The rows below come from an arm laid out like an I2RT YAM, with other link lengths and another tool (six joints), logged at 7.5 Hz.
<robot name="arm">
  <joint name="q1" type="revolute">
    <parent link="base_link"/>
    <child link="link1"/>
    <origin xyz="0 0 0.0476" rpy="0 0 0"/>
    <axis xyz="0 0 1"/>
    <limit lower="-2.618" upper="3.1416"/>
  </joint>
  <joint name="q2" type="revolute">
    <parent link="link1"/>
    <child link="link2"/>
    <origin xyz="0.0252 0.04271 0.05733" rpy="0 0 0"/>
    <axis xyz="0 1 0"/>
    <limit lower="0" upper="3.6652"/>
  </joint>
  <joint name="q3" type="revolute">
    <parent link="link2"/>
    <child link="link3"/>
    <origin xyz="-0.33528 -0.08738 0" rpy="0 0 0"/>
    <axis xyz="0 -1 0"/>
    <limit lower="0" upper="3.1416"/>
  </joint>
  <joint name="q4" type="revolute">
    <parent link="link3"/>
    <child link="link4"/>
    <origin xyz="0.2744 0.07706 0.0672" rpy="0 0 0"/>
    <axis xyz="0 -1 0"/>
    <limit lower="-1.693" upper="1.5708"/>
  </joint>
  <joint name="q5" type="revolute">
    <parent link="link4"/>
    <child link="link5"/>
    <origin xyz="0.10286 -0.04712 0.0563" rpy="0 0 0"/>
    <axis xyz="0 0 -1"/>
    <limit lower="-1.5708" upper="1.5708"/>
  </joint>
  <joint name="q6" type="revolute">
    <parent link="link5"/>
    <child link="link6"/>
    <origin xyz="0.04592 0 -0.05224" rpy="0 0 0"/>
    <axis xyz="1 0 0"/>
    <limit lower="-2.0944" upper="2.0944"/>
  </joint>
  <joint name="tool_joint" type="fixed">
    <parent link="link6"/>
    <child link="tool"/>
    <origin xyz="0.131 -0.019 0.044" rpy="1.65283 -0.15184 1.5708"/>
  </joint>
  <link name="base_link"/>
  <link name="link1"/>
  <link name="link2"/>
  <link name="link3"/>
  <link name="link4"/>
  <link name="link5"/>
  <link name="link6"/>
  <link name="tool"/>
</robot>
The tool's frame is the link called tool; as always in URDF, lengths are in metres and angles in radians.
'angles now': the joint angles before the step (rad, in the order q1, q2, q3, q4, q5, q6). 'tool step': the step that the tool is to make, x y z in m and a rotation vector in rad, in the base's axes. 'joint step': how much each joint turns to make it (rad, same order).
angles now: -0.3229 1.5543 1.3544 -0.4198 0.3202 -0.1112
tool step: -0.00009 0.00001 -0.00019 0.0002 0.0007 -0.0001
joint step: 0.0000 0.0000 0.0000 -0.0007 0.0001 0.0000
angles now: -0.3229 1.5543 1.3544 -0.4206 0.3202 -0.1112
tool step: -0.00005 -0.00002 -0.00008 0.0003 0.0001 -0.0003
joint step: 0.0000 0.0000 0.0000 -0.0003 0.0001 0.0004
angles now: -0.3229 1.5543 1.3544 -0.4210 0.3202 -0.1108
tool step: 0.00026 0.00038 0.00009 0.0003 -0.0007 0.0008
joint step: 0.0007 0.0000 0.0000 0.0005 -0.0003 0.0004
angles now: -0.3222 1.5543 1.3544 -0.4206 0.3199 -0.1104
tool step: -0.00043 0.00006 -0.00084 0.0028 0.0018 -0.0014
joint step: 0.0001 0.0000 0.0001 -0.0035 0.0000 0.0027
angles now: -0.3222 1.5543 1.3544 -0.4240 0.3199 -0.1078
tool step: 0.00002 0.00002 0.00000 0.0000 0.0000 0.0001
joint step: 0.0000 0.0000 0.0000 0.0000 -0.0001 0.0000
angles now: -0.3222 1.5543 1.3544 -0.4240 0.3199 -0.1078
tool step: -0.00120 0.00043 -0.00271 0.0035 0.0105 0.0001
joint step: 0.0000 0.0000 0.0000 -0.0110 -0.0001 0.0000
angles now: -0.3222 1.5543 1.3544 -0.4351 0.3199 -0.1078
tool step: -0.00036 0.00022 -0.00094 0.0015 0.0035 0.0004
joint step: 0.0000 0.0000 0.0001 -0.0038 -0.0005 0.0000
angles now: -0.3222 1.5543 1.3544 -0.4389 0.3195 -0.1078
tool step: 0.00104 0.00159 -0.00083 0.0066 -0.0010 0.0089
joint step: 0.0001 0.0000 -0.0003 -0.0008 -0.0110 0.0000
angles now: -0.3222 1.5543 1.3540 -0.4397 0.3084 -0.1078
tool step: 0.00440 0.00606 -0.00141 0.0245 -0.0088 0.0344
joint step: 0.0000 0.0000 0.0004 0.0001 -0.0431 0.0004
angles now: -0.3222 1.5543 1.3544 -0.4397 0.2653 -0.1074
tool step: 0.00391 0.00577 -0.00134 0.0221 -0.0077 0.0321
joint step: 0.0000 0.0000 -0.0003 0.0007 -0.0397 -0.0004
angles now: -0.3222 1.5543 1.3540 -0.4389 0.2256 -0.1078
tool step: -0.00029 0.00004 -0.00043 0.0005 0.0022 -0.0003
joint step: 0.0000 0.0000 0.0004 -0.0027 0.0004 0.0000
